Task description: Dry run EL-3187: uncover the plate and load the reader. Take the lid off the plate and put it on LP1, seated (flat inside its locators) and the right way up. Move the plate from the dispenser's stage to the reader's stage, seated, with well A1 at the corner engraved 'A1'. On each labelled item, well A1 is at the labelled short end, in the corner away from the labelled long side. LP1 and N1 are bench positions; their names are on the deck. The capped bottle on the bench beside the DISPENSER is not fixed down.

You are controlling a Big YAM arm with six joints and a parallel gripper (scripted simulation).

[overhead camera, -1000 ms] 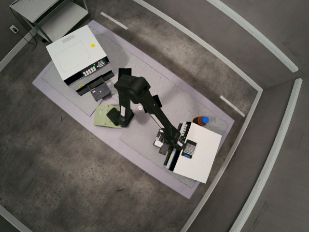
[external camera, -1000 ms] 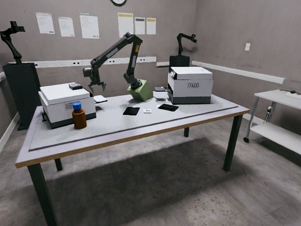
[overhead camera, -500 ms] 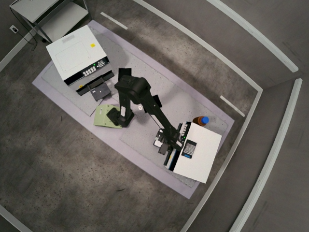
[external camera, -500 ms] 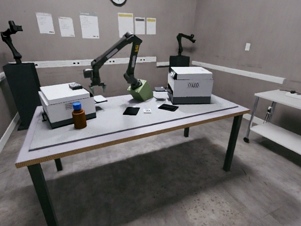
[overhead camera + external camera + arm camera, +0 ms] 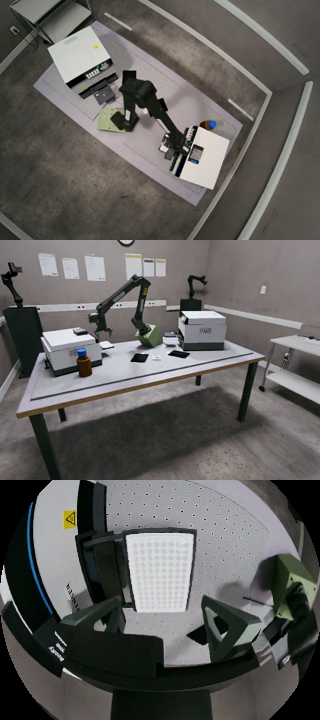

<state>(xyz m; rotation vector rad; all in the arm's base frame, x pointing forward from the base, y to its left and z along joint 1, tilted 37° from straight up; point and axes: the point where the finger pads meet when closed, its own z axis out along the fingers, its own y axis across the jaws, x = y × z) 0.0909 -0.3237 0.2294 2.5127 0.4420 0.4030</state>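
Now: hand 5 cm above the white well plate. From my hand the other things lie so: black pad: 25 cm to the left, 20 cm ahead, 14 cm below; then white label: 53 cm to the left, 17 cm ahead, 15 cm below; then brown capped bottle: 32 cm ahead, 19 cm to the right, 3 cm below.
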